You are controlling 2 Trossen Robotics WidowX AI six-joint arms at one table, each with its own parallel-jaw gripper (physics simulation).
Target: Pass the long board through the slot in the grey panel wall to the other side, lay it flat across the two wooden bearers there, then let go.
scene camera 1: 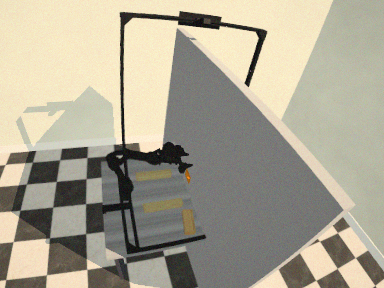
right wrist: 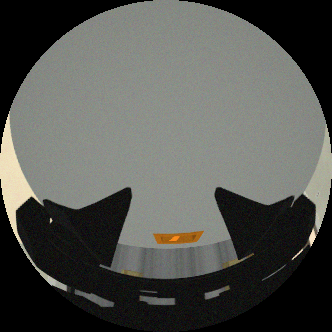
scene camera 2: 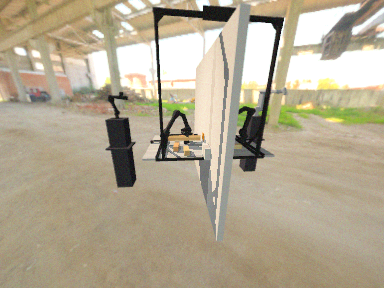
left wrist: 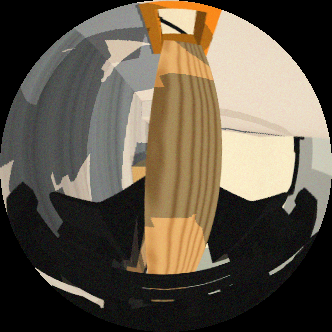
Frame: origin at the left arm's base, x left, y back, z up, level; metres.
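Seen in the pictures: left gripper, fingertip midpoint: (scene camera 2: 188, 138) (left wrist: 172, 178); right gripper, fingertip midpoint: (scene camera 1: 190, 159) (right wrist: 174, 192); right arm's base, origin of the base link: (scene camera 1: 125, 196) (scene camera 2: 242, 141).
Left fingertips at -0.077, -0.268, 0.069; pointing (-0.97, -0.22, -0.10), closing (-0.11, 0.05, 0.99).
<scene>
Offsets run from my left fingertips to a thing's top centre, as dx, dy, dz. "spot": to the spot under its first point.
My left gripper (scene camera 2: 186, 132) (left wrist: 172, 178) is shut on the long board @(+0.027, +0.039, +0.031) (scene camera 2: 174, 138) (left wrist: 182, 125), held level above the table. In the left wrist view the board's far end is at the lower edge of the orange-rimmed slot (left wrist: 212, 20) in the panel wall (left wrist: 265, 75) (scene camera 2: 240, 100); whether it has entered is unclear. My right gripper (scene camera 1: 189, 159) (right wrist: 174, 192) is open and empty on the wall's other side, near the orange slot rim @(spot: +0.018, -0.203, -0.009) (scene camera 1: 188, 176) (right wrist: 199, 235). Two pale wooden bearers @(-0.080, -0.427, -0.044) (scene camera 1: 154, 175) @(+0.183, -0.417, -0.044) (scene camera 1: 163, 205) lie apart on the table there; parts show in the right wrist view.
A wooden block @(+0.330, -0.288, -0.050) (scene camera 1: 188, 222) lies near the wall on the bearers' side. Two small wooden blocks @(-0.052, +0.126, -0.038) (scene camera 2: 176, 146) @(-0.181, +0.032, -0.038) (scene camera 2: 187, 150) are on the table on the left arm's side, below the board. A black frame (scene camera 1: 122, 85) (scene camera 2: 159, 75) stands around the tables and wall.
</scene>
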